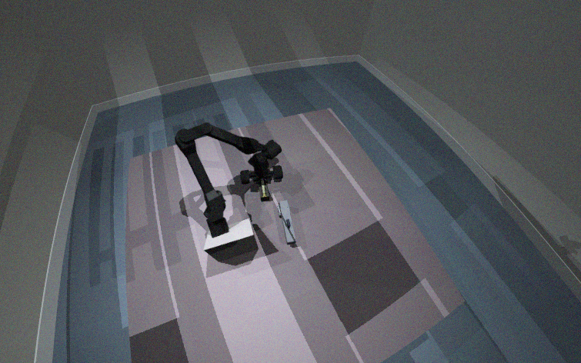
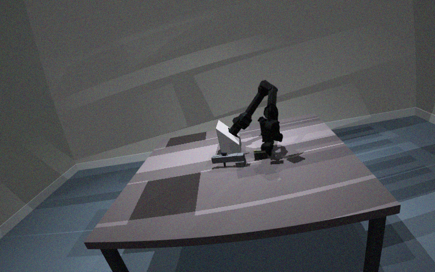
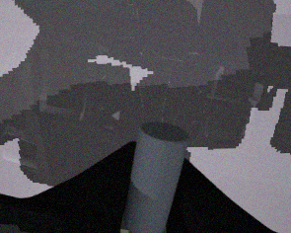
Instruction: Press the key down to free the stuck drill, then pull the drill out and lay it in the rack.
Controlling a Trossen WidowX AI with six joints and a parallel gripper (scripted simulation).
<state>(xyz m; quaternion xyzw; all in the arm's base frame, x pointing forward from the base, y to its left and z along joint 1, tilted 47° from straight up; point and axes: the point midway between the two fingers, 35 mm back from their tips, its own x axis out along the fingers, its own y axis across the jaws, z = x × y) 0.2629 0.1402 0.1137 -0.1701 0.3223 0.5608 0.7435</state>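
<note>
My gripper tip is 1 cm past the yellowish key, 4 cm to the left of it and 3 cm below it. Also, from my gripper tip: grey bar (1 cm ahead, 23 cm to the right, 3 cm above); then rack (2 cm behind, 5 cm to the right, 1 cm above); then small dark piece (26 cm to the right, 4 cm above).
</note>
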